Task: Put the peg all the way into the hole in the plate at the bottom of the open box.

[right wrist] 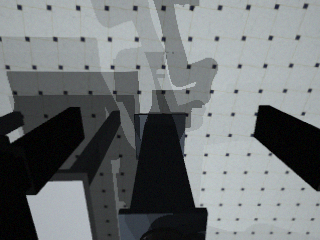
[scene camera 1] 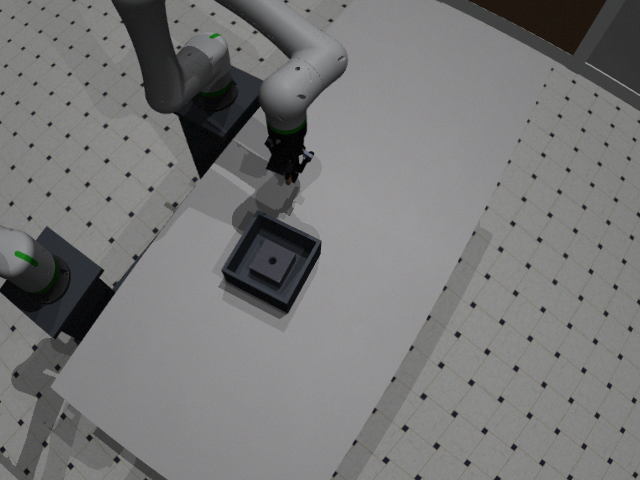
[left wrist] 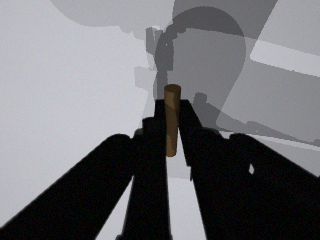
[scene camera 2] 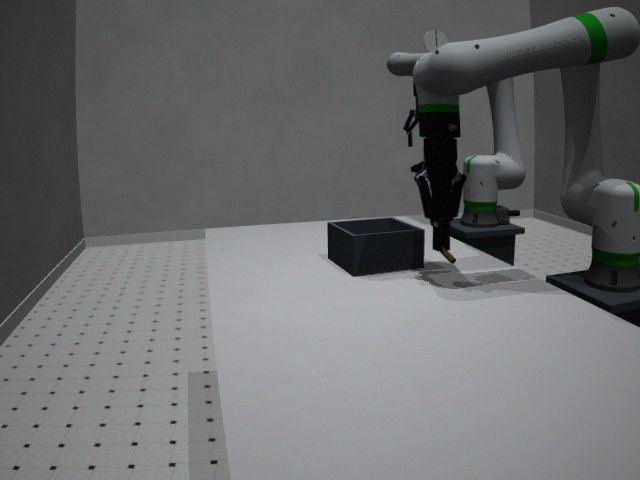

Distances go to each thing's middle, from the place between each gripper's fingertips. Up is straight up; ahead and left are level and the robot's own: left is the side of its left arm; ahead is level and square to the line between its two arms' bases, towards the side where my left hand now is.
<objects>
Right now my left hand is 1 cm to the right of the brown peg (left wrist: 172,92) and 4 cm above it. Round my left hand: grey plate (scene camera 1: 272,263) (10 cm ahead, 22 cm to the right, 7 cm below); dark box (scene camera 2: 359,247) (10 cm ahead, 22 cm to the right, 9 cm below).
The grey plate is 48 cm ahead of my right hand, 93 cm to the left of it and 22 cm below it. From my right hand the other things lie so: dark box 48 cm ahead, 93 cm to the left, 24 cm below; then brown peg 38 cm ahead, 116 cm to the left, 19 cm below.
</objects>
